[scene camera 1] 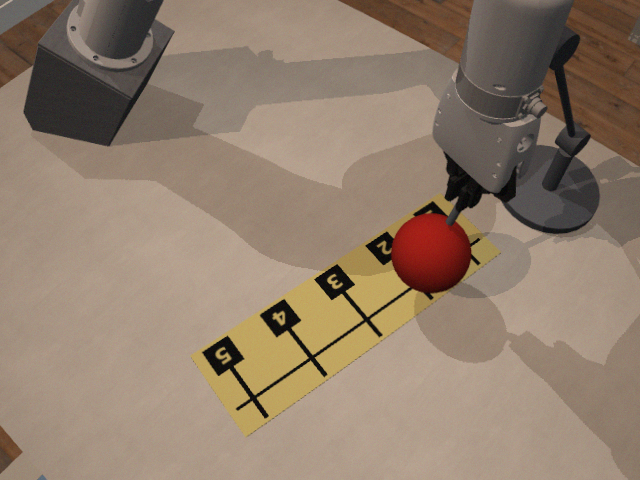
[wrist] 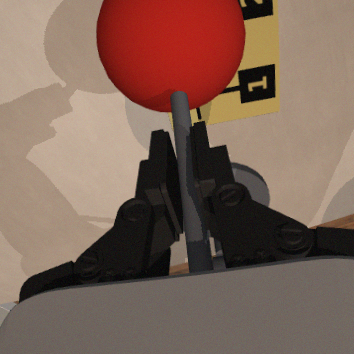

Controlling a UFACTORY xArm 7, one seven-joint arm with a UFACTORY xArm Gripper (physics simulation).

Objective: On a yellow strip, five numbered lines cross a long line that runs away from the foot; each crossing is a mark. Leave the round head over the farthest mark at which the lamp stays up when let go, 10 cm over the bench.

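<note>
The lamp's red round head hangs above the near end of the yellow strip. In the scene view it covers the crossings at lines 1 and 2; crossings 3, 4 and 5 show. I cannot tell its exact height or which mark lies straight below. My gripper is shut on the lamp's grey rod, just behind the head. The lamp's round dark foot stands beyond the strip's line 1 end. The upper lamp joint is partly behind my arm.
The lamp's lower dark arm rises close beside my wrist, from a joint above the foot. The robot's dark base block stands at the upper left. Shadows of the arm and head fall across the bench.
</note>
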